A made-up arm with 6 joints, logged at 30 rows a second.
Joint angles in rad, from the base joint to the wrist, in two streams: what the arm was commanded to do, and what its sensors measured. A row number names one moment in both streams.
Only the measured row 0 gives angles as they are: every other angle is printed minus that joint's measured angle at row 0.
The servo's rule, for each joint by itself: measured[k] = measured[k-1] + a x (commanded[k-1-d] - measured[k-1]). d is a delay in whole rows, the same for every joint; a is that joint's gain. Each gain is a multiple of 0.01, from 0.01 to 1. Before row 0 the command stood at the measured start. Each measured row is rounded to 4 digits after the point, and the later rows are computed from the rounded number. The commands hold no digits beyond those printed.
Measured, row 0:
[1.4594, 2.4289, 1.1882, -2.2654, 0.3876, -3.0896]
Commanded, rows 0 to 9:
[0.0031, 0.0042, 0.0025, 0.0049, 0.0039, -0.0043]
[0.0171, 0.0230, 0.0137, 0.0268, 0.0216, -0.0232]
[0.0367, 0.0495, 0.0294, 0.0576, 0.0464, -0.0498]
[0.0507, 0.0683, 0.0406, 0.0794, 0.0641, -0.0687]
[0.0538, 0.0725, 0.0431, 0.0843, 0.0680, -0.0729]
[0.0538, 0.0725, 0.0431, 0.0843, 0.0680, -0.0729]
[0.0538, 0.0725, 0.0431, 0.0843, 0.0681, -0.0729]
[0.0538, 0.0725, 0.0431, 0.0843, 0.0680, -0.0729]
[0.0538, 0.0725, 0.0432, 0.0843, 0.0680, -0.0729]
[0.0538, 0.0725, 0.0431, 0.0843, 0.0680, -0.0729]
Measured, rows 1 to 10:
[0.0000, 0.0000, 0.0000, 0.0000, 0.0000, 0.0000]
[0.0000, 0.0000, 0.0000, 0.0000, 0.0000, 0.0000]
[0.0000, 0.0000, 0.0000, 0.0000, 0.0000, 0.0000]
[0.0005, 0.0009, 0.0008, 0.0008, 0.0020, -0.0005]
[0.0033, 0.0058, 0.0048, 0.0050, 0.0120, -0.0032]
[0.0090, 0.0154, 0.0124, 0.0134, 0.0295, -0.0088]
[0.0161, 0.0270, 0.0211, 0.0240, 0.0471, -0.0160]
[0.0225, 0.0370, 0.0279, 0.0336, 0.0578, -0.0228]
[0.0278, 0.0448, 0.0326, 0.0417, 0.0630, -0.0288]
[0.0322, 0.0509, 0.0359, 0.0485, 0.0656, -0.0341]
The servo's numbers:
d 3
a 0.17 0.22 0.31 0.16 0.51 0.12

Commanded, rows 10 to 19:
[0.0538, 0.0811, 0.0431, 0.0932, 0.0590, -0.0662]
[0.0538, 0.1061, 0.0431, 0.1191, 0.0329, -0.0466]
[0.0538, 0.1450, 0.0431, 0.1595, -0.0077, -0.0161]
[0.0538, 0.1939, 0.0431, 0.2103, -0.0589, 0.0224]
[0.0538, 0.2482, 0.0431, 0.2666, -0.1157, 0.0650]
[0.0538, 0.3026, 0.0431, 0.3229, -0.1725, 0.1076]
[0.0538, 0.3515, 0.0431, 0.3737, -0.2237, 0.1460]
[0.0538, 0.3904, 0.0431, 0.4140, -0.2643, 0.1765]
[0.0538, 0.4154, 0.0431, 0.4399, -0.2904, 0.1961]
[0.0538, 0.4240, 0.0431, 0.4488, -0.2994, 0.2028]
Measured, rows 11 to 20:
[0.0359, 0.0557, 0.0381, 0.0542, 0.0668, -0.0388]
[0.0389, 0.0594, 0.0397, 0.0590, 0.0674, -0.0429]
[0.0414, 0.0623, 0.0408, 0.0630, 0.0677, -0.0465]
[0.0435, 0.0664, 0.0415, 0.0678, 0.0633, -0.0489]
[0.0453, 0.0751, 0.0420, 0.0760, 0.0478, -0.0486]
[0.0467, 0.0905, 0.0423, 0.0894, 0.0195, -0.0447]
[0.0479, 0.1132, 0.0425, 0.1087, -0.0205, -0.0366]
[0.0489, 0.1429, 0.0427, 0.1340, -0.0691, -0.0244]
[0.0497, 0.1780, 0.0428, 0.1642, -0.1218, -0.0086]
[0.0504, 0.2162, 0.0429, 0.1977, -0.1738, 0.0100]

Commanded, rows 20 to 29:
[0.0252, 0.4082, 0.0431, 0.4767, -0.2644, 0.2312]
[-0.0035, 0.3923, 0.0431, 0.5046, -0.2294, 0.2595]
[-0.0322, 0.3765, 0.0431, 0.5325, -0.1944, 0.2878]
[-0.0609, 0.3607, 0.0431, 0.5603, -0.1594, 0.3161]
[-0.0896, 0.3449, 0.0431, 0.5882, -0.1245, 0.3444]
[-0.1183, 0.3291, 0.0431, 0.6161, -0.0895, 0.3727]
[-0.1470, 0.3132, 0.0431, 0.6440, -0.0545, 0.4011]
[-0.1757, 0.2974, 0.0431, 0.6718, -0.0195, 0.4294]
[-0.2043, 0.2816, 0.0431, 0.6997, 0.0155, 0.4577]
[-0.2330, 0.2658, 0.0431, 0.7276, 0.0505, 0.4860]
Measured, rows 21 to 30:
[0.0510, 0.2545, 0.0430, 0.2323, -0.2200, 0.0300]
[0.0515, 0.2899, 0.0430, 0.2655, -0.2559, 0.0499]
[0.0519, 0.3194, 0.0430, 0.2948, -0.2781, 0.0682]
[0.0474, 0.3389, 0.0430, 0.3239, -0.2711, 0.0878]
[0.0387, 0.3506, 0.0430, 0.3528, -0.2498, 0.1084]
[0.0266, 0.3563, 0.0430, 0.3816, -0.2215, 0.1299]
[0.0117, 0.3573, 0.0430, 0.4102, -0.1898, 0.1522]
[-0.0055, 0.3546, 0.0430, 0.4387, -0.1565, 0.1753]
[-0.0247, 0.3490, 0.0430, 0.4671, -0.1223, 0.1990]
[-0.0455, 0.3411, 0.0430, 0.4954, -0.0877, 0.2233]

